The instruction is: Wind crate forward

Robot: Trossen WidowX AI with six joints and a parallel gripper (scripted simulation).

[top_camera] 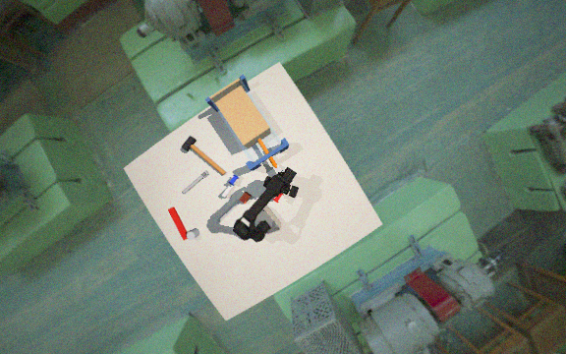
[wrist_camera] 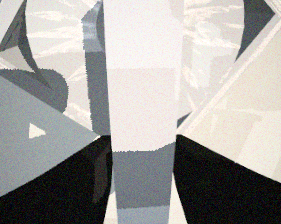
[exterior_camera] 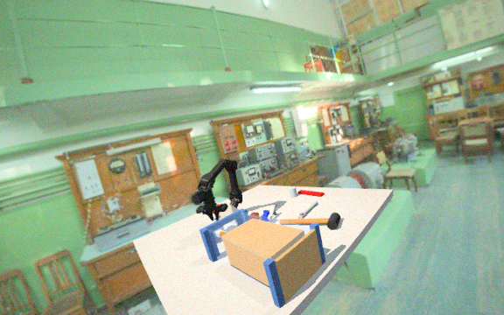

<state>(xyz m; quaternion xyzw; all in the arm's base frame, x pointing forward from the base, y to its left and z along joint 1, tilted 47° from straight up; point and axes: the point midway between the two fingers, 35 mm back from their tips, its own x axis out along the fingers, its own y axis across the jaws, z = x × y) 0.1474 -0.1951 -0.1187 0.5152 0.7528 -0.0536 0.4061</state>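
Now: the red knob 3 cm behind my gripper tip, 4 cm to the left of it and 4 cm above it. From my gripper tip the other things lie so: blue steel frame: 19 cm ahead, 5 cm to the right, 1 cm above; then blue knob: 20 cm ahead, 22 cm to the left, 5 cm below; then winch: 1 cm ahead, 5 cm to the right, 6 cm below.
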